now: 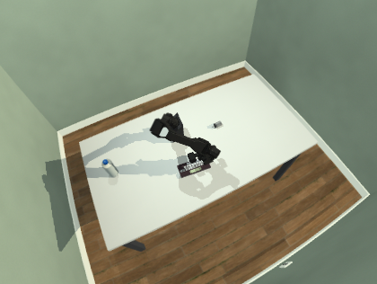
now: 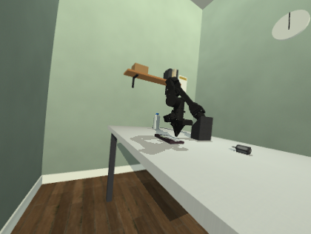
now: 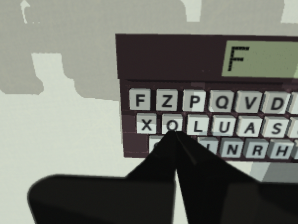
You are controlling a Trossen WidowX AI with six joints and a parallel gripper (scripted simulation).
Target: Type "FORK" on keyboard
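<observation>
My gripper is now 150 mm to the left of the left-arrow key, 50 mm above it and 20 mm short of it.
</observation>
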